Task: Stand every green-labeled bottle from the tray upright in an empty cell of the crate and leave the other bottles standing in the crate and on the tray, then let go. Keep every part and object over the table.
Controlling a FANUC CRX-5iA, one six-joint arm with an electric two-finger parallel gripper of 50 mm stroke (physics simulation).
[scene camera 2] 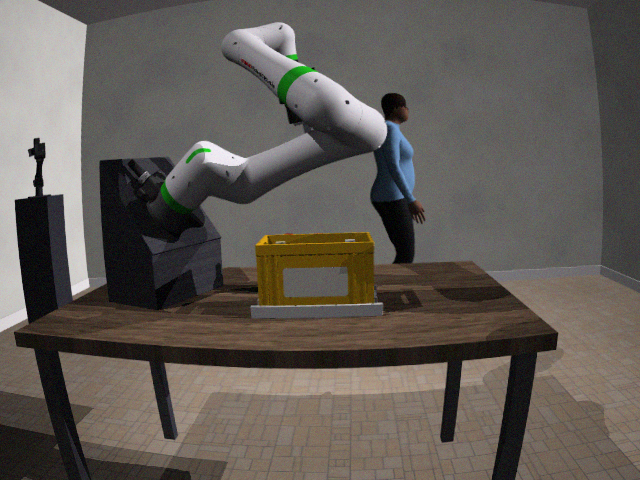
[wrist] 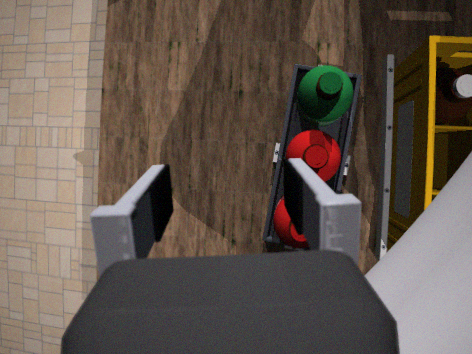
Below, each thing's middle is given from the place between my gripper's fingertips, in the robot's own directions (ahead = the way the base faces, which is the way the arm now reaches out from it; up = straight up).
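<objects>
Green-labeled bottle point(wrist: 325, 93): 350 mm below my hand, 80 mm to the right of it and 90 mm ahead of it.
</objects>
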